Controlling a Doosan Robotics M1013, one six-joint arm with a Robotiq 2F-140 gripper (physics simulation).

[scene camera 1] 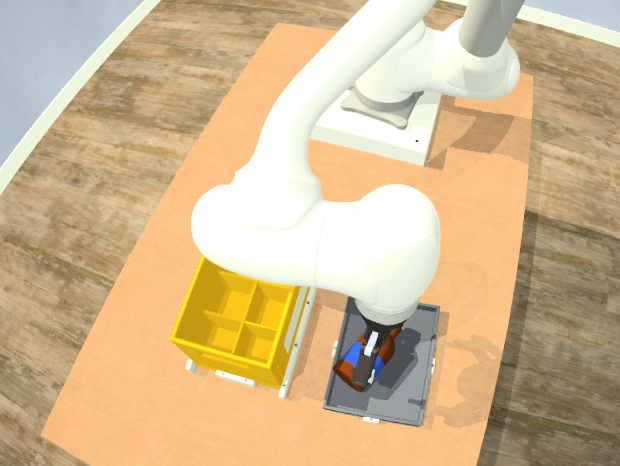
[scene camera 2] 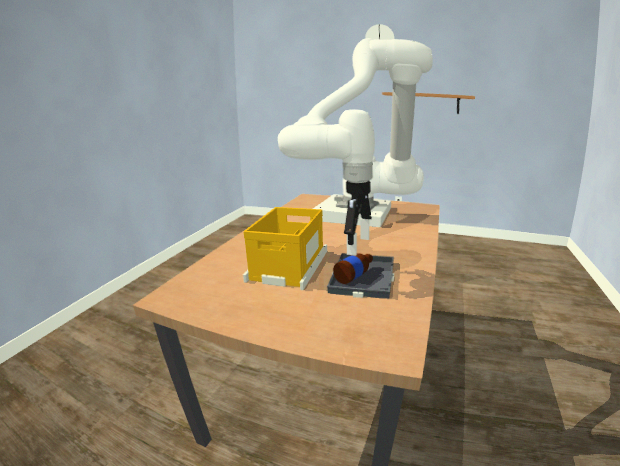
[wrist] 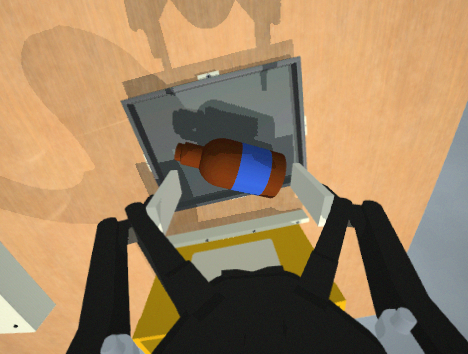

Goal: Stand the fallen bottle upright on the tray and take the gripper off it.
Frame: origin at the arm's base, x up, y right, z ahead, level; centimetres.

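Seen in the pictures: gripper, fingertip midpoint: [scene camera 2: 358,246] [wrist: 236,178]; arm's base at its link origin: [scene camera 1: 383,98].
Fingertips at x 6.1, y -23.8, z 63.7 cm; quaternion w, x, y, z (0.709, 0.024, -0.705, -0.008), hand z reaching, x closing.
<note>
Offsets run from my fingertips to a thing's top centre.
The brown bottle {dx -3.4, dy +0.8, dz -0.7 cm} [scene camera 1: 352,354] [scene camera 2: 350,269] [wrist: 232,166] with a blue label lies on its side on the dark grey tray {dx -8.7, dy -1.6, dz -1.0 cm} [scene camera 1: 350,400] [scene camera 2: 368,291] [wrist: 280,95]. Its neck points towards the robot's base and its bottom towards the tray's front left. My gripper [scene camera 1: 370,358] [scene camera 2: 358,238] [wrist: 236,178] is open, points down and hangs above the bottle, with nothing between its fingers. In the wrist view the neck is towards the left finger and the bottom towards the right finger. In scene camera 1 the wrist and the near finger hide part of the bottle.
A tall yellow crate {dx +6.2, dy +25.8, dz +1.7 cm} [scene camera 1: 233,366] [scene camera 2: 274,260] [wrist: 306,255] with compartments stands left of the tray in both scene views. A white rail {dx -8.3, dy +16.1, dz -0.3 cm} [scene camera 1: 296,340] [scene camera 2: 313,268] [wrist: 250,231] runs along its tray side. The arm's white base plate [scene camera 1: 370,147] [scene camera 2: 330,212] is at the back.
</note>
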